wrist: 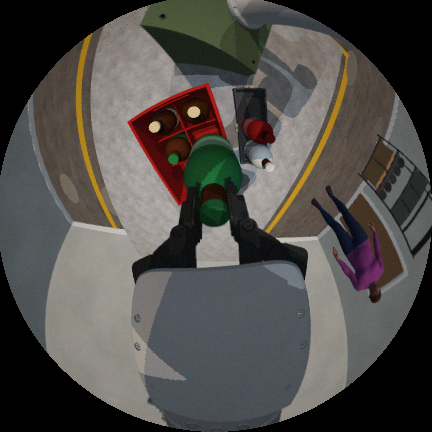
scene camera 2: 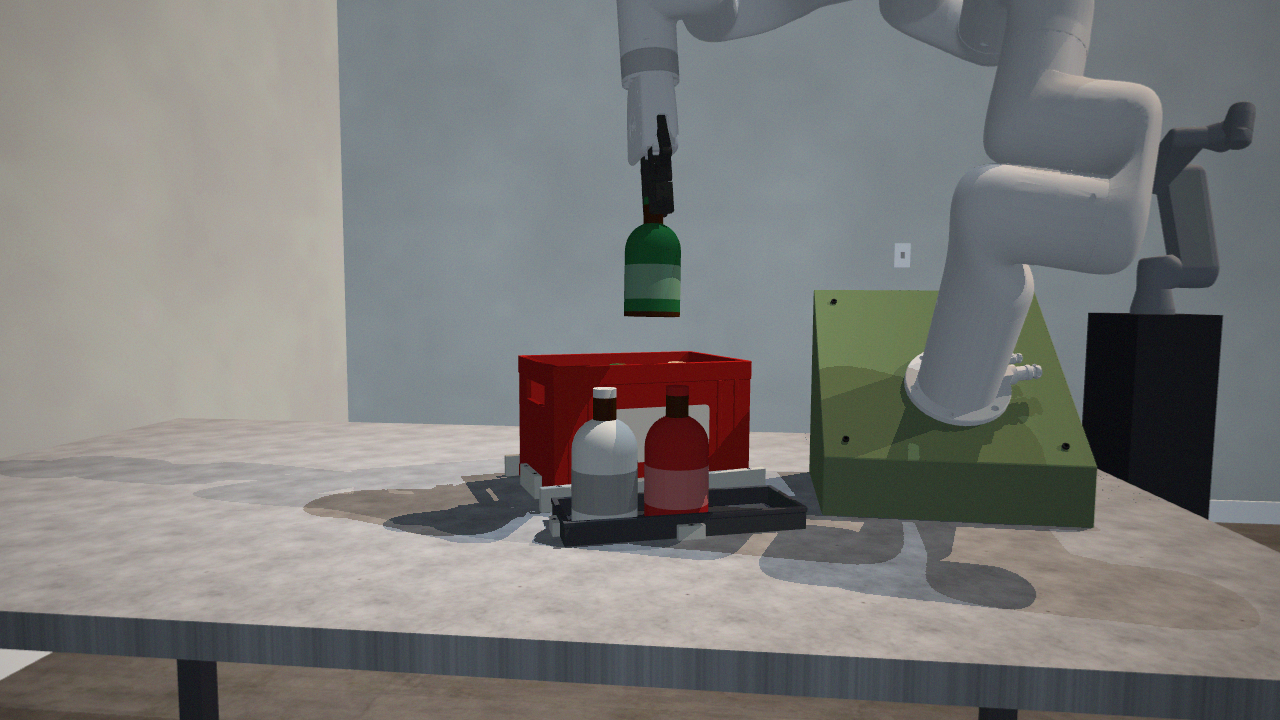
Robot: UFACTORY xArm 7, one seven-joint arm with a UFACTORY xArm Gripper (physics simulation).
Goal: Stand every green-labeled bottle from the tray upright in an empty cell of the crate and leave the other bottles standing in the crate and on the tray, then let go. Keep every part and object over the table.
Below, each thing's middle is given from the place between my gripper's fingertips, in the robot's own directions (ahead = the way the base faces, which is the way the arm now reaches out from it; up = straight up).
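There's a green bottle [scene camera 2: 652, 273] that's 10 mm ahead of my hand and 60 mm below it. I can see a red bottle [scene camera 2: 676, 464] too, and that one's 150 mm to the left of my hand, 20 mm behind it and 280 mm below it. The white bottle [scene camera 2: 604, 455] is 180 mm to the left of my hand, 60 mm ahead of it and 280 mm below it.
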